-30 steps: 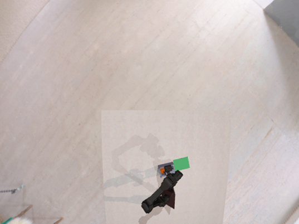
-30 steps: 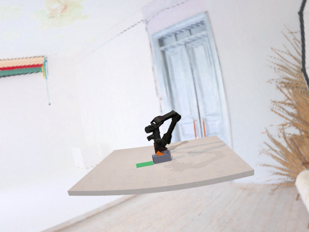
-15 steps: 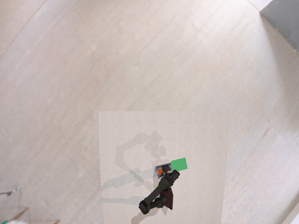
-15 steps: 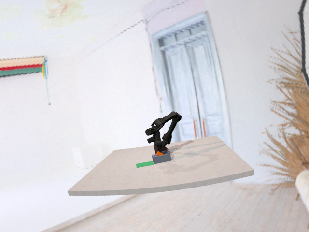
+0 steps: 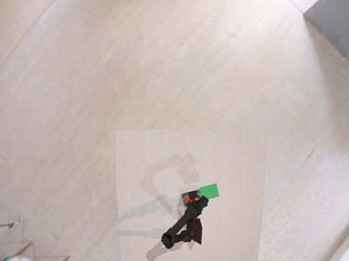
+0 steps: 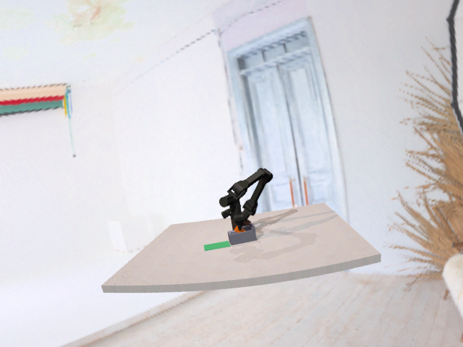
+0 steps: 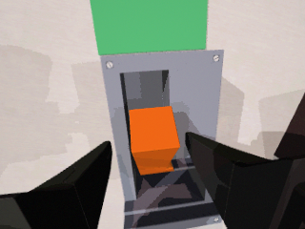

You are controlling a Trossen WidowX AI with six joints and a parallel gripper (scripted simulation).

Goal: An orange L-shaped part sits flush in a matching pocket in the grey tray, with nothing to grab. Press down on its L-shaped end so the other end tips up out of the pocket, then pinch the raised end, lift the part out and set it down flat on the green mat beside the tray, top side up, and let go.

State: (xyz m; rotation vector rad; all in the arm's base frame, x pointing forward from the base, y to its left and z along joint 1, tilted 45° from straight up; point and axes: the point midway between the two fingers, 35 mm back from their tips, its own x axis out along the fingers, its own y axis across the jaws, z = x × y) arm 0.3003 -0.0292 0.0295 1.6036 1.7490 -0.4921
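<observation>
Right now the orange L-shaped part is 3 cm behind my gripper tip, 3 cm to the left of it and 4 cm below it. From my gripper tip the other things lie so: green mat 2 cm ahead, 14 cm to the right, 9 cm below.
</observation>
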